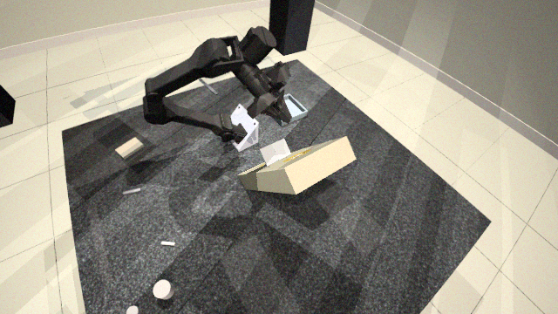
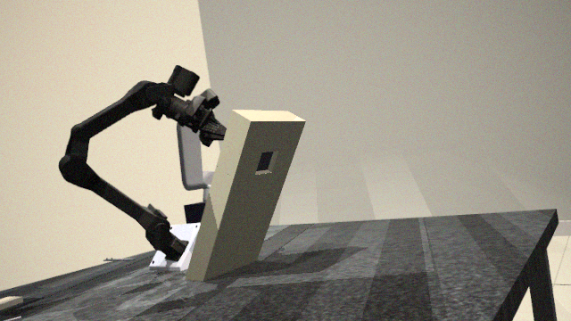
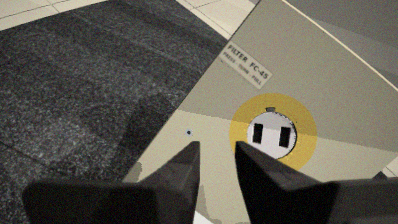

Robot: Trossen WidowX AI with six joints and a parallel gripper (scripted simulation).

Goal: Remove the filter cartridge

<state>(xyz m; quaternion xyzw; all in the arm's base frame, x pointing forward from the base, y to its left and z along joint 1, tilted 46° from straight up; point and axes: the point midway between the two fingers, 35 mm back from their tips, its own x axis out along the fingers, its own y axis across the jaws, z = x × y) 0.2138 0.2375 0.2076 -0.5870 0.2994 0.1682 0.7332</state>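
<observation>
My gripper tip is now 90 mm short of the round filter cartridge, 60 mm above it and 30 mm to the left of it. From my gripper tip the other things lie so: peg (420 mm to the right, 320 mm below, 10 mm ahead); then light blue tray (330 mm behind, 320 mm below, 250 mm to the left); then pale disc (470 mm to the right, 310 mm below, 130 mm ahead).
</observation>
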